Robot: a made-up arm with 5 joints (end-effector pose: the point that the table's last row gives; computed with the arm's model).
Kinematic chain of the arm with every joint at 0, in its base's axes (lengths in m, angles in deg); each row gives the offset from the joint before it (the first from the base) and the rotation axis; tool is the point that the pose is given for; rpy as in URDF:
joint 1: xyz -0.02 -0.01 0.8 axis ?
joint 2: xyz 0 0.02 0 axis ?
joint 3: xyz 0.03 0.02 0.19 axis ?
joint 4: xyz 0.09 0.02 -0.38 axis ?
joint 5: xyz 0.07 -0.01 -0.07 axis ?
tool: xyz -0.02 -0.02 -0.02 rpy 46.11 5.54 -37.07
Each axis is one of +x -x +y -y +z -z.
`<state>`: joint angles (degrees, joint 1 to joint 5).
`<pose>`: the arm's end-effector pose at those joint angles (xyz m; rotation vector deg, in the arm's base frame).
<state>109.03 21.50 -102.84 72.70 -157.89</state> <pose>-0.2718 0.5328 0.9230 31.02 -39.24 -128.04</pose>
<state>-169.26 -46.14 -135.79 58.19 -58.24</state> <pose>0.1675 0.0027 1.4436 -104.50 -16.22 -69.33</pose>
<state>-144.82 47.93 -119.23 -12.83 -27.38</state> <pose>-0.5345 -0.4009 0.9204 -68.14 -76.10 -86.79</pose>
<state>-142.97 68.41 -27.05 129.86 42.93</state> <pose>0.0501 -0.0185 0.5799 -70.26 -117.77 57.85</pose>
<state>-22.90 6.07 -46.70 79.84 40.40</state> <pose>0.3129 -0.0988 0.6598 16.17 1.99 -106.79</pose>
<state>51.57 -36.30 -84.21 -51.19 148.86</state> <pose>0.0004 0.1403 1.3415 -120.64 -64.55 31.42</pose>
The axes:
joint 1: +z
joint 2: +y
joint 3: +y
joint 4: +y
joint 5: -z

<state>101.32 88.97 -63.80 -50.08 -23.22</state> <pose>-0.0830 0.1836 0.3347 55.30 25.64 87.89</pose>
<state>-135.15 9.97 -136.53 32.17 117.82</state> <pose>-0.2486 -0.3461 1.3489 9.71 114.47 8.07</pose>
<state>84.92 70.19 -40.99 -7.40 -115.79</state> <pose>-0.0483 0.1315 0.3411 -0.25 92.53 134.95</pose>
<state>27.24 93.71 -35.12 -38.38 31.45</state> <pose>-0.1118 -0.0085 0.3838 30.26 1.30 -46.26</pose>
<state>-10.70 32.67 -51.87 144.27 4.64</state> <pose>0.2181 -0.0227 0.6265 -9.04 102.88 -77.15</pose>
